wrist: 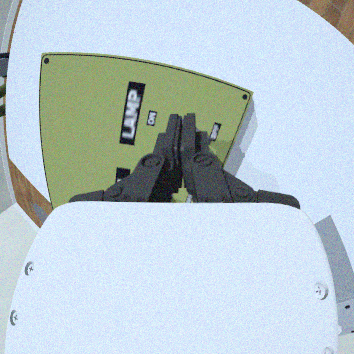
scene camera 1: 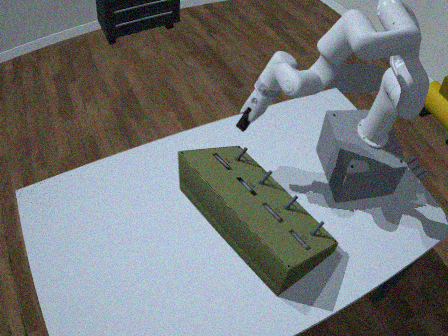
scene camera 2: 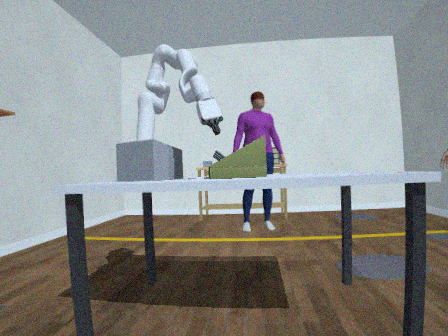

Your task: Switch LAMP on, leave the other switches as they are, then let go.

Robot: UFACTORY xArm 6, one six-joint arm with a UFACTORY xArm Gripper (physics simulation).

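Pixels of known places: gripper, fingertip midpoint: (wrist: 184,132) (scene camera 1: 240,128) (scene camera 2: 217,133); arm's base, origin of the base link: (scene camera 1: 372,133) (scene camera 2: 144,146).
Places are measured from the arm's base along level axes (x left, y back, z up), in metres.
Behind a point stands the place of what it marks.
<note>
The green sloped switch panel (scene camera 1: 215,187) @(z -0.006, x -0.100, y -0.595 m) (scene camera 2: 245,166) @(z -0.137, x -0.276, y -0.527 m) (wrist: 82,105) @(z -0.031, x -0.208, y -0.555 m) stands on the white table. In the wrist view the LAMP label (wrist: 132,113) @(z -0.060, x -0.210, y -0.496 m) lies near one end of the panel, with the ON mark (wrist: 151,118) @(z -0.071, x -0.210, y -0.474 m) left of the fingers and the OFF mark (wrist: 215,131) @(z -0.111, x -0.216, y -0.397 m) right of them. The LAMP lever (scene camera 1: 241,153) @(z -0.070, x -0.212, y -0.420 m) is the one at the far end in scene camera 1; it leans the same way as the others, towards the robot's side. In the wrist view it is hidden behind the fingers. My gripper (scene camera 1: 242,128) @(z 0.016, x -0.240, y -0.412 m) (scene camera 2: 216,133) @(z 0.016, x -0.240, y -0.412 m) (wrist: 184,132) @(z 0.016, x -0.240, y -0.412 m) is shut and empty, above the panel's far end and apart from the levers.
Three other levers (scene camera 1: 266,177) @(z -0.071, x -0.090, y -0.411 m) (scene camera 1: 291,202) @(z -0.071, x 0.028, y -0.405 m) (scene camera 1: 317,228) @(z -0.071, x 0.147, y -0.397 m) stand in a row along the panel. The grey base block (scene camera 1: 345,150) @(z -0.010, x -0.002, y -0.149 m) (scene camera 2: 135,161) @(z -0.087, x -0.114, y 0.013 m) under the arm stands on the table (scene camera 1: 100,225) @(z -0.187, x -0.277, y -0.926 m) (scene camera 2: 350,179) @(z -0.200, x -0.550, y -0.861 m) beside the panel. A person in purple (scene camera 2: 257,127) stands behind the table.
</note>
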